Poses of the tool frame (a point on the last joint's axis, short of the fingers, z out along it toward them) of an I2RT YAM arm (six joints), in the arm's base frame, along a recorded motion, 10 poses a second.
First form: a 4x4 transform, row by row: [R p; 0 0 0 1], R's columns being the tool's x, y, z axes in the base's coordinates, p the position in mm. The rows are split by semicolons.
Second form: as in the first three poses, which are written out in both.
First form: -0.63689, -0.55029, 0.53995, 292.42; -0.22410, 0.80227, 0.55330, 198.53; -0.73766, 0.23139, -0.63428, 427.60; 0, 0, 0, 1
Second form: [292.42, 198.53, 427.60], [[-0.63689, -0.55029, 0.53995], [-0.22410, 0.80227, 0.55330], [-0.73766, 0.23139, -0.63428]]
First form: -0.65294, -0.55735, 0.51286, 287.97; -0.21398, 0.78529, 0.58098, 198.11; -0.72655, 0.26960, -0.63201, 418.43; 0, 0, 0, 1
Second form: [287.97, 198.11, 418.43], [[-0.65294, -0.55735, 0.51286], [-0.21398, 0.78529, 0.58098], [-0.72655, 0.26960, -0.63201]]
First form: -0.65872, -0.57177, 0.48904, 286.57; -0.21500, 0.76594, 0.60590, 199.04; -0.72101, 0.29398, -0.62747, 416.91; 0, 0, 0, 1
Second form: [286.57, 199.04, 416.91], [[-0.65872, -0.57177, 0.48904], [-0.21500, 0.76594, 0.60590], [-0.72101, 0.29398, -0.62747]]
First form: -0.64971, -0.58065, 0.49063, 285.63; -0.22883, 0.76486, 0.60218, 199.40; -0.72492, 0.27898, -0.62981, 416.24; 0, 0, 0, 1
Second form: [285.63, 199.40, 416.24], [[-0.64971, -0.58065, 0.49063], [-0.22883, 0.76486, 0.60218], [-0.72492, 0.27898, -0.62981]]
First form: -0.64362, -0.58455, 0.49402, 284.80; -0.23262, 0.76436, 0.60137, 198.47; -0.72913, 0.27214, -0.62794, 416.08; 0, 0, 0, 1
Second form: [284.80, 198.47, 416.08], [[-0.64362, -0.58455, 0.49402], [-0.23262, 0.76436, 0.60137], [-0.72913, 0.27214, -0.62794]]
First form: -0.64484, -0.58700, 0.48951, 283.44; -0.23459, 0.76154, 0.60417, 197.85; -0.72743, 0.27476, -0.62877, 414.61; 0, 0, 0, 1
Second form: [283.44, 197.85, 414.61], [[-0.64484, -0.58700, 0.48951], [-0.23459, 0.76154, 0.60417], [-0.72743, 0.27476, -0.62877]]
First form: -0.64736, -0.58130, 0.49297, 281.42; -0.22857, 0.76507, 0.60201, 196.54; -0.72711, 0.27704, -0.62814, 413.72; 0, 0, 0, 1
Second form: [281.42, 196.54, 413.72], [[-0.64736, -0.58130, 0.49297], [-0.22857, 0.76507, 0.60201], [-0.72711, 0.27704, -0.62814]]
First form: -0.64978, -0.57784, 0.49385, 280.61; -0.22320, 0.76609, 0.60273, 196.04; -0.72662, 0.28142, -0.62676, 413.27; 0, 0, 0, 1
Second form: [280.61, 196.04, 413.27], [[-0.64978, -0.57784, 0.49385], [-0.22320, 0.76609, 0.60273], [-0.72662, 0.28142, -0.62676]]
